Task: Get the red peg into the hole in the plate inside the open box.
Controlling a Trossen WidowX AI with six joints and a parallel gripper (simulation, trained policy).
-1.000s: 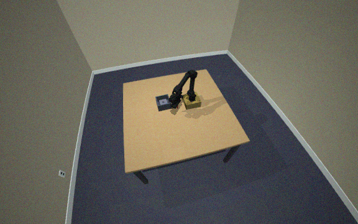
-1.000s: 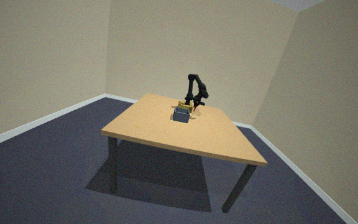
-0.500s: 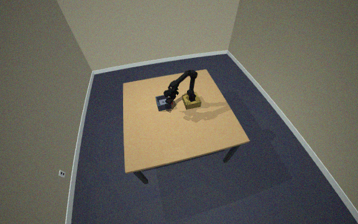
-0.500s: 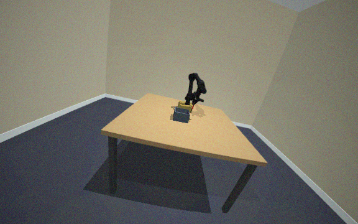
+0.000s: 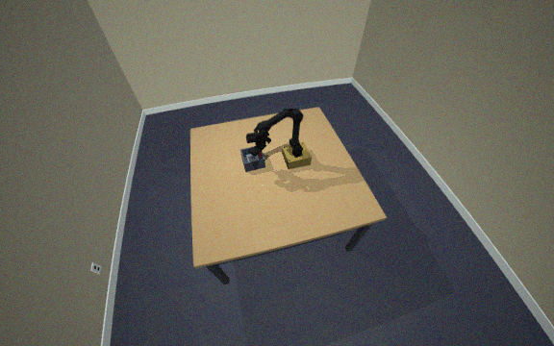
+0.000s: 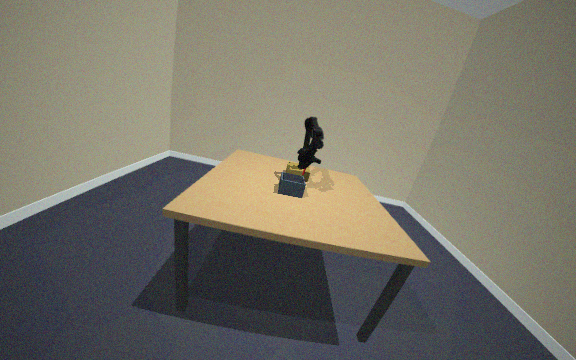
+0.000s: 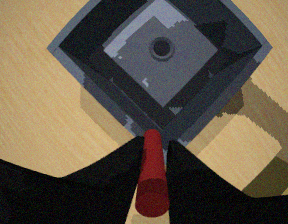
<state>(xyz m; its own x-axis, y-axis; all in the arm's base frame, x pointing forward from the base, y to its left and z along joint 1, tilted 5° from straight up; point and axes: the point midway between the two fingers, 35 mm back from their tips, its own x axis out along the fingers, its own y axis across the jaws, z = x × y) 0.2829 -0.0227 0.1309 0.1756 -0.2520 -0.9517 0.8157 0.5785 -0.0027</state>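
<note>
The light plate lies 120 mm below my gripper tip, 60 mm to the right of it and 40 mm ahead of it. From my gripper tip the other things lie so: dark box 140 mm below, 60 mm to the right, 40 mm ahead; red peg 10 mm to the left, 10 mm below, 10 mm behind.
</note>
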